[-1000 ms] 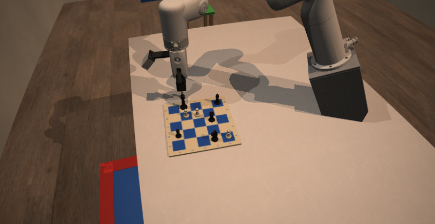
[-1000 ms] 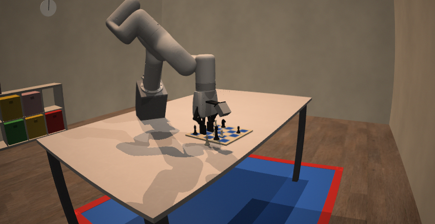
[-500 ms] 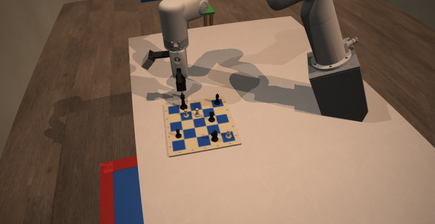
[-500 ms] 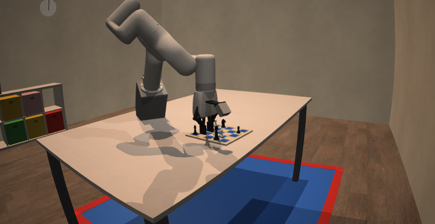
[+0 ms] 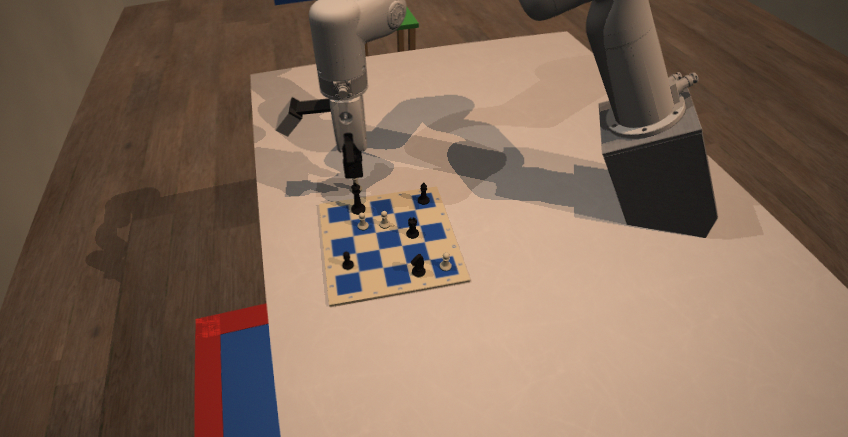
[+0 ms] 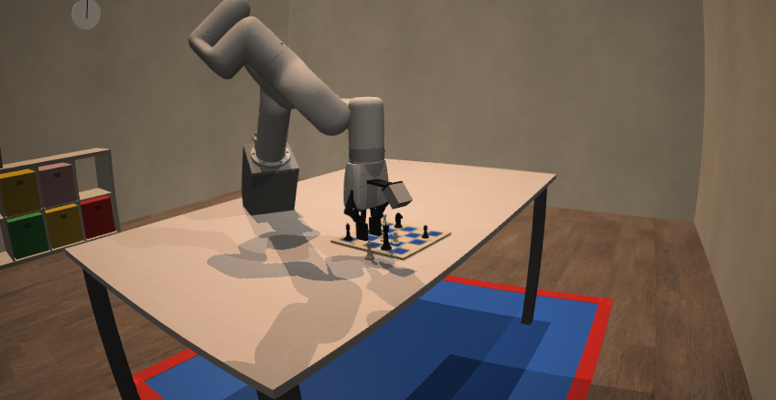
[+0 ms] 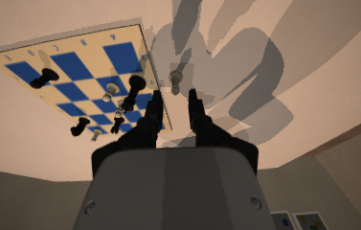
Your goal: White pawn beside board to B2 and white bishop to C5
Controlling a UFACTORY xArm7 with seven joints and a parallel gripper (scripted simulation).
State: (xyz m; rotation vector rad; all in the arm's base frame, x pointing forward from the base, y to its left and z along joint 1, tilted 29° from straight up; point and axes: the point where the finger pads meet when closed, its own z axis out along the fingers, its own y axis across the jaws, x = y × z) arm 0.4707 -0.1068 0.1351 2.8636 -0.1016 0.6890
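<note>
My hand is 5 cm above the white bishop. Round my hand: black pawn (4 cm ahead, 18 cm to the left, 5 cm below); then chessboard (3 cm behind, 14 cm to the left, 7 cm below); then tall black piece (6 cm to the left, 3 cm below).
</note>
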